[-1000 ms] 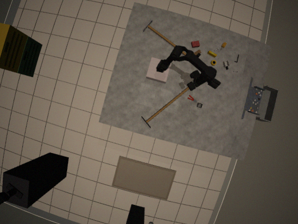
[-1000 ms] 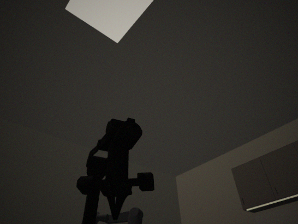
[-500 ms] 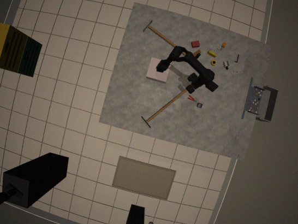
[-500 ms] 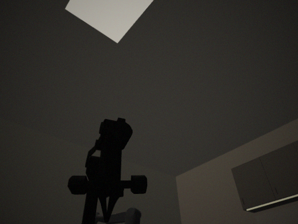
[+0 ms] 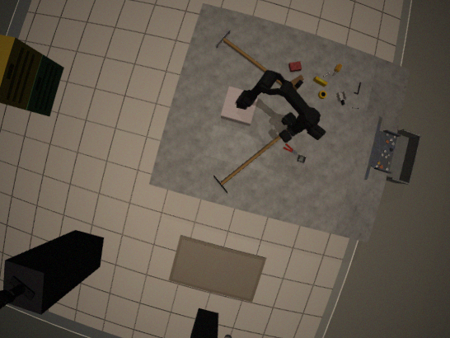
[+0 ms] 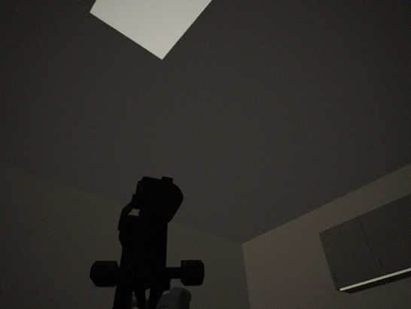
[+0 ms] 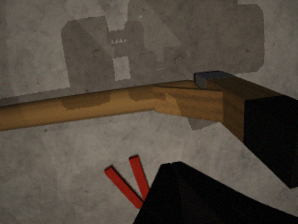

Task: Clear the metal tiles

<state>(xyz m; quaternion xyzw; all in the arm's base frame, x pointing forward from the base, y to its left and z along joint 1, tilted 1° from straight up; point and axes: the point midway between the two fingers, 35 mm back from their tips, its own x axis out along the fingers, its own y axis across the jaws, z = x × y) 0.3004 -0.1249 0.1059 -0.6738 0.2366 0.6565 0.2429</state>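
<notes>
Now: gripper tip 17 cm to the left of the long scraper, 14 cm past it and 7 cm above it. From my gripper tip the other things lie so: yellow ring: 33 cm to the left, 22 cm ahead, 12 cm below; then brown block: 37 cm to the left, 12 cm below, 2 cm ahead; then small box: 15 cm ahead, 13 cm to the right, 12 cm below.
</notes>
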